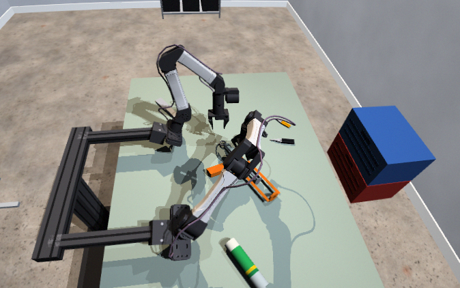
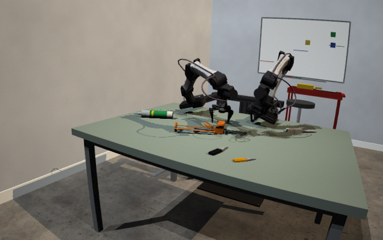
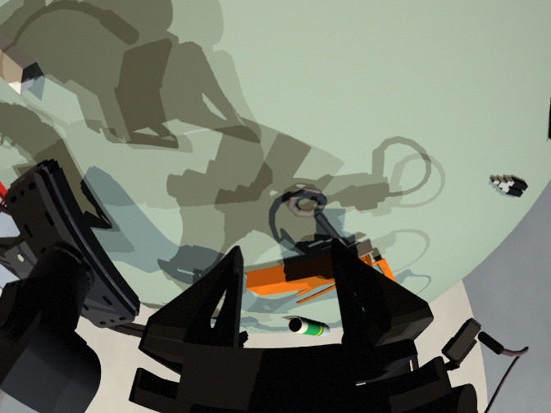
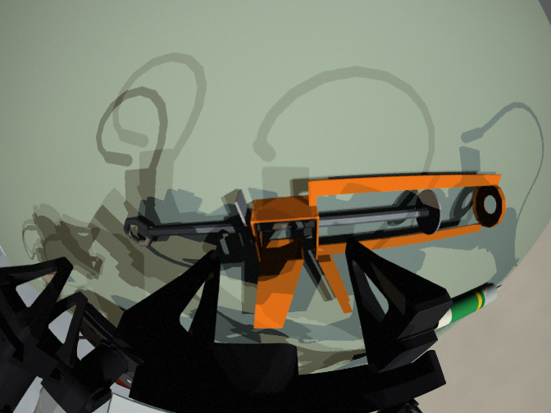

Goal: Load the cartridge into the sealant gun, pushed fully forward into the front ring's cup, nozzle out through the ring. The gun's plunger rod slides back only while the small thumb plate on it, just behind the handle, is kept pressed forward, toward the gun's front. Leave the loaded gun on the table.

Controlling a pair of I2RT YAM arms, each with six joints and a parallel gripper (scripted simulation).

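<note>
Right now the plunger rod is 20 mm behind my right hand and 60 mm below it. Round my right hand: grey thumb plate (20 mm behind, 20 mm to the left, 60 mm below); then black-handled tool (240 mm ahead, 110 mm to the left, 70 mm below); then orange sealant gun (20 mm behind, 60 mm to the right, 50 mm below).
</note>
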